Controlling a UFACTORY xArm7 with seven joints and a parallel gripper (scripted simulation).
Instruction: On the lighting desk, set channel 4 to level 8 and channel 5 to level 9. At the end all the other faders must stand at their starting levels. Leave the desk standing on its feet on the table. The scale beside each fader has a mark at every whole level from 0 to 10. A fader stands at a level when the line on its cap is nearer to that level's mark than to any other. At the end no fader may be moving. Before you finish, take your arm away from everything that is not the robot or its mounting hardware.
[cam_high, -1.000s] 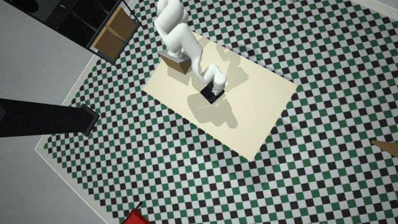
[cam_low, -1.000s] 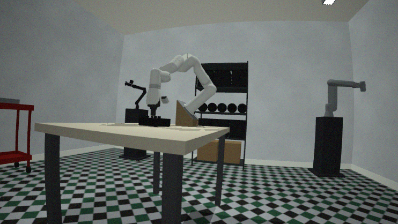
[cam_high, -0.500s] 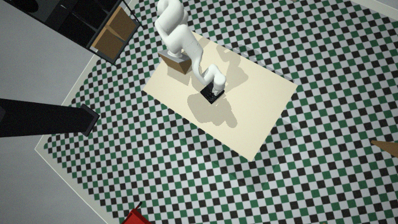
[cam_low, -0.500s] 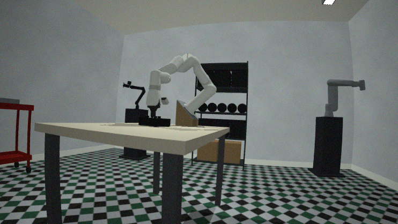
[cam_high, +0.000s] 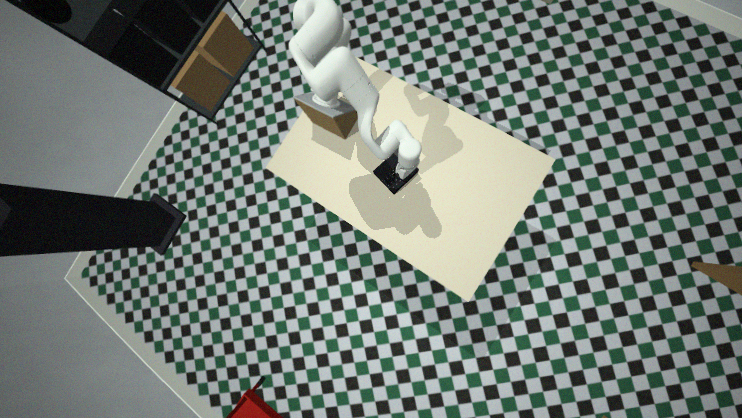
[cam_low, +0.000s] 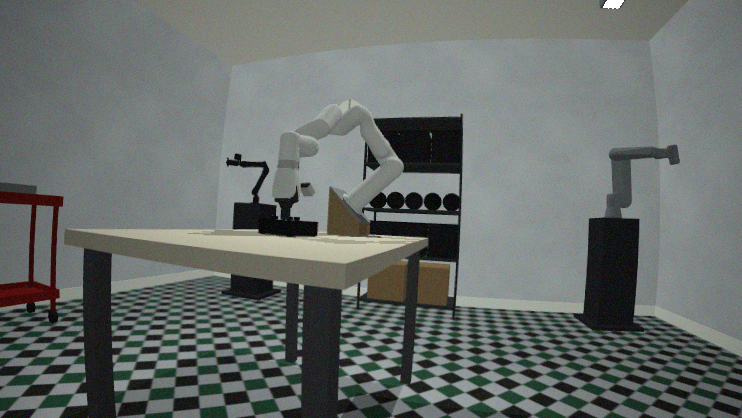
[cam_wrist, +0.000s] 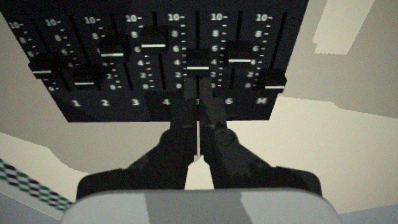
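Right now my hand is 30 mm past the channel 5 fader cap, 10 mm to the right of it and 10 mm above it. Also, from my hand: channel 1 cap: 50 mm behind, 80 mm to the right, 10 mm below; channel 4 fader cap: 50 mm behind, 10 mm to the right, 10 mm below; channel 3 fader cap: 50 mm behind, 30 mm to the right, 10 mm below.
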